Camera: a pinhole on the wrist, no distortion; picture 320 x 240 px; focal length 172.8 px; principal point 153.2 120.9 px. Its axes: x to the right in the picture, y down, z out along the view. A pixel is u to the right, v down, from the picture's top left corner.
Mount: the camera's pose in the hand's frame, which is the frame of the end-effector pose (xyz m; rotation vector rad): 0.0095 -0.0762 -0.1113 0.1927 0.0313 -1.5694
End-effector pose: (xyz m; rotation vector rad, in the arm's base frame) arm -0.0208 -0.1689 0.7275 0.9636 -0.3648 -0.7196
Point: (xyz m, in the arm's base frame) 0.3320 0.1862 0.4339
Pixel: behind the camera
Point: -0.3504 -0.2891 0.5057
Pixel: 289.3 51.0
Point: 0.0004 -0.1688 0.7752
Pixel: outside the picture
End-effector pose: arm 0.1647 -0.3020 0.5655 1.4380 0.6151 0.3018
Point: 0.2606 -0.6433 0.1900
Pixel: 243.5 124.4
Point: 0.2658 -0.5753 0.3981
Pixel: 174.2 120.9
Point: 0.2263 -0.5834 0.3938
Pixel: 180.8 104.8
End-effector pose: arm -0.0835 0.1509 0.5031 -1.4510 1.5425 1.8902
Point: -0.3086 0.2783 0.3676
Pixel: 59.3 228.8
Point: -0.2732 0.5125 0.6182
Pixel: 77.8 88.0
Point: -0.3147 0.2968 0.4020
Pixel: 54.0 206.9
